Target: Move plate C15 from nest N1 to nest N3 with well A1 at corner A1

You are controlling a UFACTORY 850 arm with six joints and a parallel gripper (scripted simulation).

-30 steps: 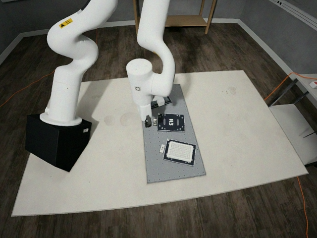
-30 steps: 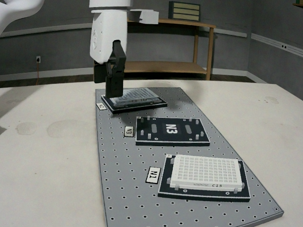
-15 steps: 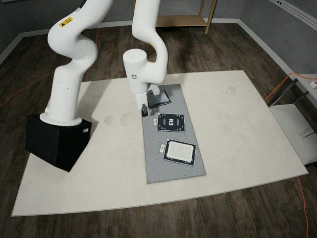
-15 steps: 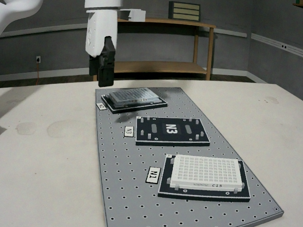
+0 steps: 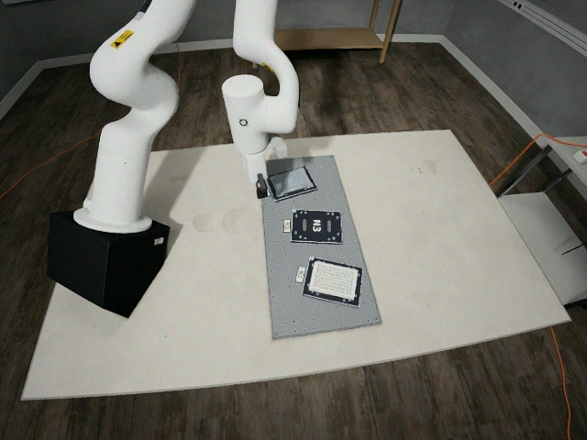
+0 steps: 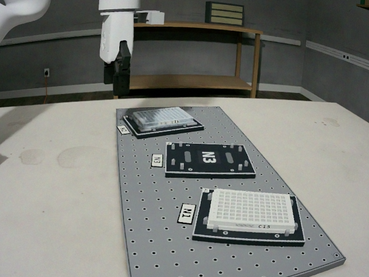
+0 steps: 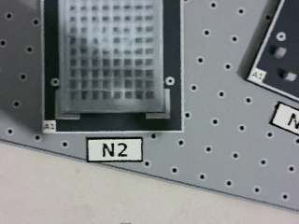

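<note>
Now: the white well plate C15 220 mm ahead of my hand, 260 mm to the right of it and 110 mm below it. From my hand the other things lie so: N2 A1 corner mark (10 mm ahead, 130 mm to the left, 120 mm below); clear plate C51 (100 mm ahead, 110 mm to the left, 110 mm below); nest N3 (180 mm ahead, 80 mm to the right, 130 mm below).
</note>
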